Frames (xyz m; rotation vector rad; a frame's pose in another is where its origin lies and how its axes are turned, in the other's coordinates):
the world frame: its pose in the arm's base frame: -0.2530 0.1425 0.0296 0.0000 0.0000 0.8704
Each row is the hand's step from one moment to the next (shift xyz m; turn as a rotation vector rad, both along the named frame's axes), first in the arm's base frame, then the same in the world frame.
Working: the arm's base frame: its pose in the world frame: 0.0541 -0.2853 -0.0296 0.0000 0.0000 -0.8704

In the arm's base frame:
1: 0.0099 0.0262 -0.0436 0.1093 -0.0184 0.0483
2: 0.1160 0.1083 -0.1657 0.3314 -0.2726 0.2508
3: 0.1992 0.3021 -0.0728 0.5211 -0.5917 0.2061
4: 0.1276 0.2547 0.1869 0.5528 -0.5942 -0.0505
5: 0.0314 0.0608 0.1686 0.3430 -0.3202 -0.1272
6: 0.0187 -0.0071 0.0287 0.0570 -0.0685 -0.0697
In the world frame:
1: 0.0264 0.0093 -0.0436 0.0564 -0.0954 0.0483
2: 0.1576 -0.0189 -0.1657 0.0052 -0.4291 0.2508
3: 0.3594 0.0424 -0.0728 -0.1165 -0.7798 0.2061
4: 0.2770 0.0666 0.1869 -0.0980 -0.8056 -0.0505
5: 0.0667 0.0152 0.1686 -0.0238 -0.4686 -0.1272
6: 0.0066 -0.0189 0.0287 -0.0156 -0.0877 -0.0697

